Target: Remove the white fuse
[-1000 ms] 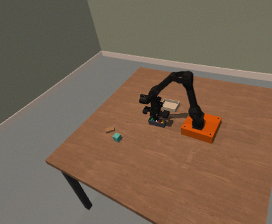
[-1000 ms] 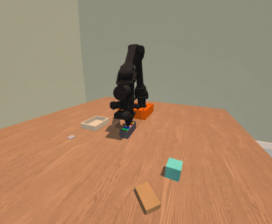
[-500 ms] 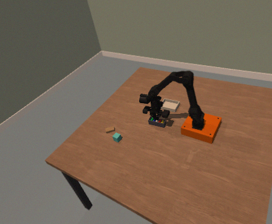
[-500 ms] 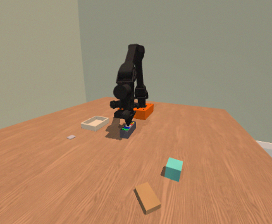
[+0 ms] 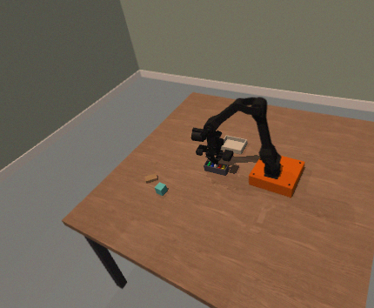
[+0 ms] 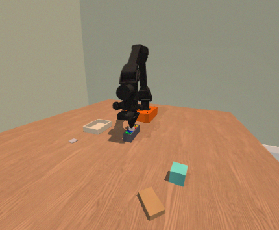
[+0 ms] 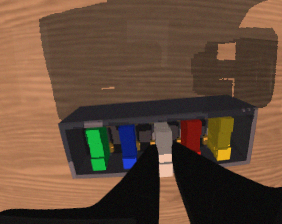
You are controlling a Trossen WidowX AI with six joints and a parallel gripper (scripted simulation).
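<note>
Right now the red fuse is 20 mm below my gripper tip and 20 mm behind it. From my gripper tip the other things lie so: white fuse (10 mm below); then blue fuse (20 mm below, 20 mm ahead); then yellow fuse (40 mm behind, 20 mm below).
</note>
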